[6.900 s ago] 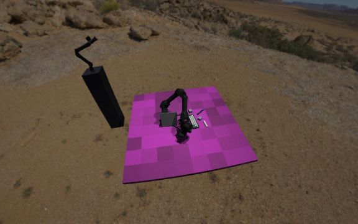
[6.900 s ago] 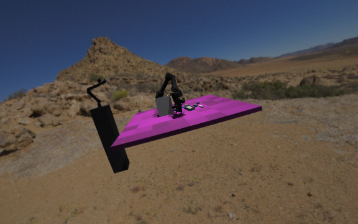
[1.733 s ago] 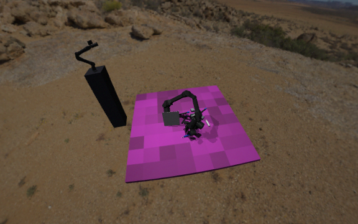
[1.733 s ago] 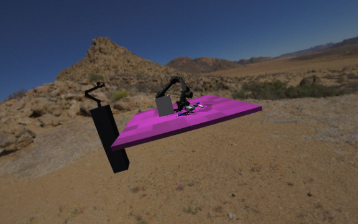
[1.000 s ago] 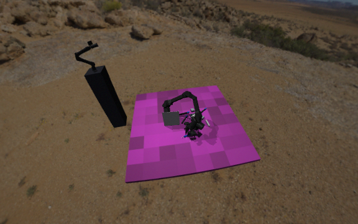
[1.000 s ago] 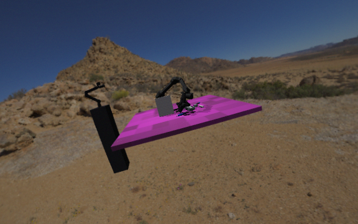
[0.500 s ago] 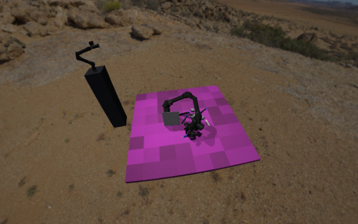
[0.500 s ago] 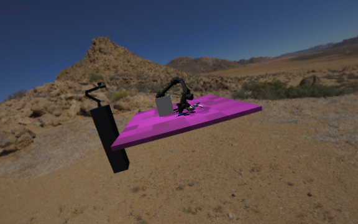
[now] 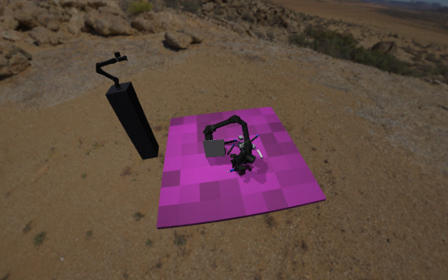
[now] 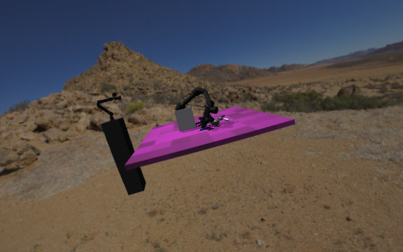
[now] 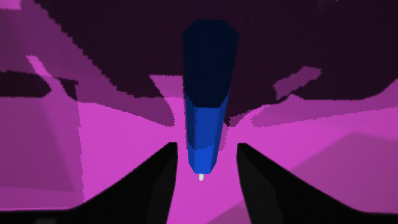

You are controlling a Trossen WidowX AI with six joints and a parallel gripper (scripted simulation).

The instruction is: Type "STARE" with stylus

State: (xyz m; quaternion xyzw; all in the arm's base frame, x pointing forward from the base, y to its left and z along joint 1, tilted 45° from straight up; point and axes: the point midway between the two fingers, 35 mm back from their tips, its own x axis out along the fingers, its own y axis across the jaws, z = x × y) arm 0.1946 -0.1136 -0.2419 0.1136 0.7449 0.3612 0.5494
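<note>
The grey block is 250 mm ahead of my gripper tip and 210 mm to the left of it. The rest, counted from my gripper tip: white cylinder (290 mm ahead, 110 mm to the left, 10 mm below); then blue hexagonal stylus (20 mm behind, 10 mm below).
</note>
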